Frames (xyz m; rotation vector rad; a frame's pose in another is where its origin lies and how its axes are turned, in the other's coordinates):
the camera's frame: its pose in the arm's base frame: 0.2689 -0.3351 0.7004 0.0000 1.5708 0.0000
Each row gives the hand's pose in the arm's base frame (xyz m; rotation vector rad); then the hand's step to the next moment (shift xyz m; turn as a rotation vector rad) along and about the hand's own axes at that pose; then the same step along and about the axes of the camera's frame.
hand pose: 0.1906 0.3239 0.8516 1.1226 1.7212 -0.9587
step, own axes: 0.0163 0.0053 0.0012 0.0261 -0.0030 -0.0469
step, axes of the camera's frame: 0.0163 0.0053 0.0014 0.0074 0.0492 -0.0203
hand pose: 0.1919 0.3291 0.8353 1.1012 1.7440 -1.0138
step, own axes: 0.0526 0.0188 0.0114 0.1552 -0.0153 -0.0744
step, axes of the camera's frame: 0.0560 0.0096 0.0052 0.1142 0.1064 -0.0742
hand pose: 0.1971 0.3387 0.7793 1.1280 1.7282 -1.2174
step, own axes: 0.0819 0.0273 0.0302 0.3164 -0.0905 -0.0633
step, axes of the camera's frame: 0.0914 -0.0043 -0.0010 0.2393 0.1226 -0.2000
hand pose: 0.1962 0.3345 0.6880 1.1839 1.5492 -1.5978
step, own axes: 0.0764 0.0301 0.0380 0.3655 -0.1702 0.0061
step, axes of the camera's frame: 0.0848 -0.0293 -0.0117 0.2547 0.0725 -0.3041
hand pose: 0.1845 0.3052 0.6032 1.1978 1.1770 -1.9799
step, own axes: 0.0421 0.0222 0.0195 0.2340 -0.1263 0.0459
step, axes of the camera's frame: 0.0419 -0.0280 -0.0101 0.1467 0.0176 -0.2258
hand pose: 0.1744 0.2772 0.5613 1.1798 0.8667 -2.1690
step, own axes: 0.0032 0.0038 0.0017 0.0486 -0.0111 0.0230
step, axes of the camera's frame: 0.0031 -0.0042 0.0002 0.0292 -0.0163 -0.0435
